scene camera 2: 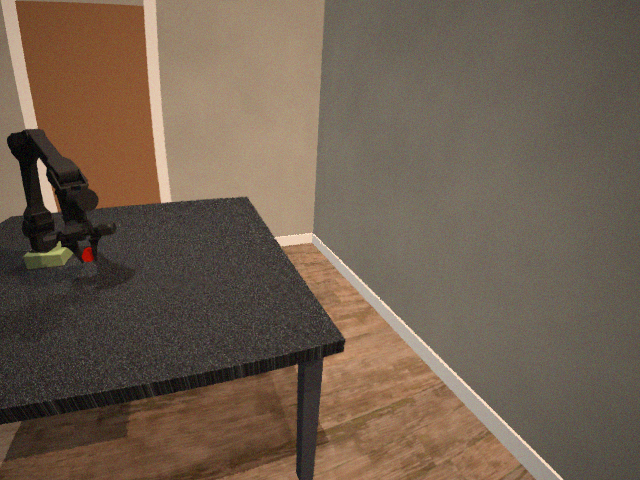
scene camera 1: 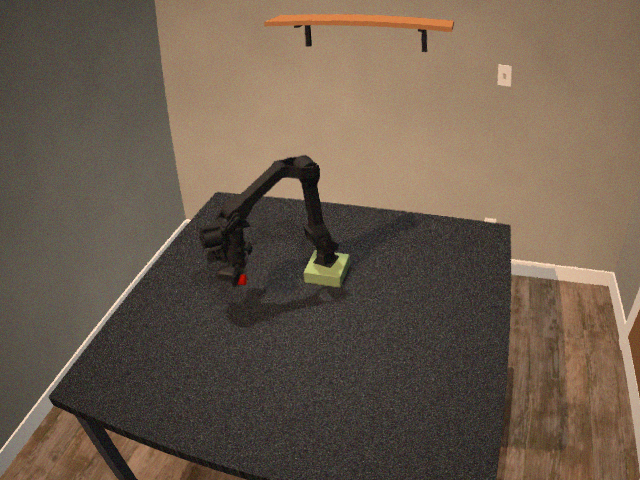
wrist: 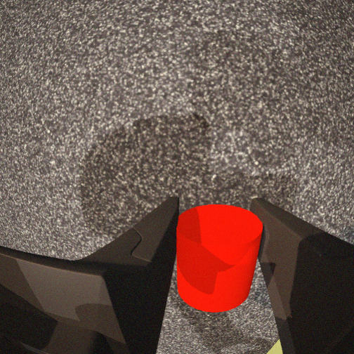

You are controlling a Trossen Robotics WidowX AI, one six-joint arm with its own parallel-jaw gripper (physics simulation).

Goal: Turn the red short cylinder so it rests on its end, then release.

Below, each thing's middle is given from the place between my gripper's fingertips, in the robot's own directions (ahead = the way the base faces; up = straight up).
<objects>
My hand is 2 cm below the red short cylinder [wrist: 217, 245], 1 cm to the right of it and 1 cm past it.
</objects>
